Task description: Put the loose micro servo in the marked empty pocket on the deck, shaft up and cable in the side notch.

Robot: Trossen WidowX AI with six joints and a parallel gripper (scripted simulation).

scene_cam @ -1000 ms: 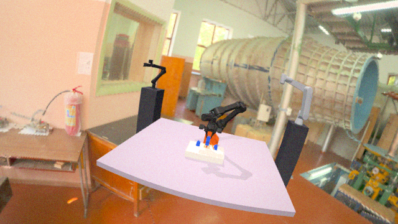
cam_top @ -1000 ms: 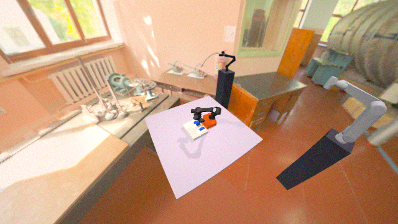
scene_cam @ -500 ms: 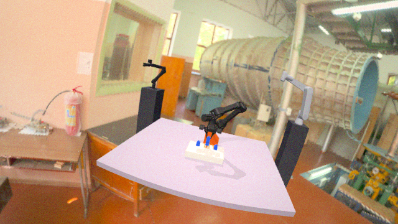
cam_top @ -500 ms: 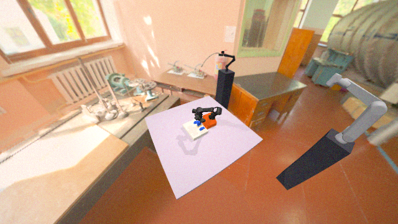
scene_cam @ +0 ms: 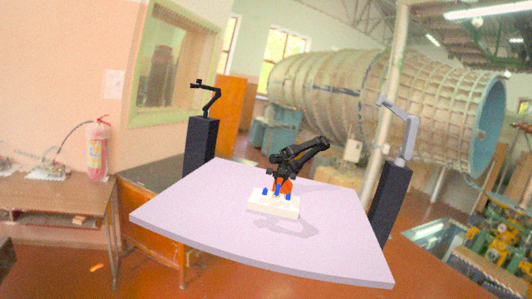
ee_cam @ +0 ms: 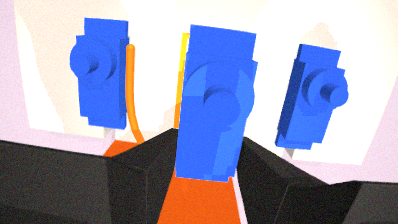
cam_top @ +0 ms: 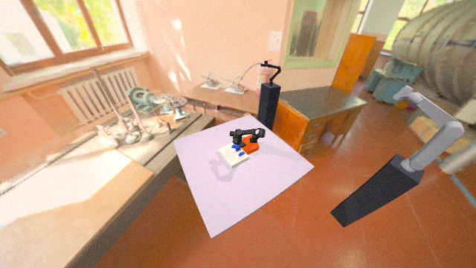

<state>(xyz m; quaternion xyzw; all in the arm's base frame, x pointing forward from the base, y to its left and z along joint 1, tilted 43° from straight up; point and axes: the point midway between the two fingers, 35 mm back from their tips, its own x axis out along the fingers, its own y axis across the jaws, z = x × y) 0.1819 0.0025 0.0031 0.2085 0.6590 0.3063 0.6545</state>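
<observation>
Right now my gripper tip is 12 cm short of the white robot deck, 8 cm above it and 2 cm to the right of it.
</observation>
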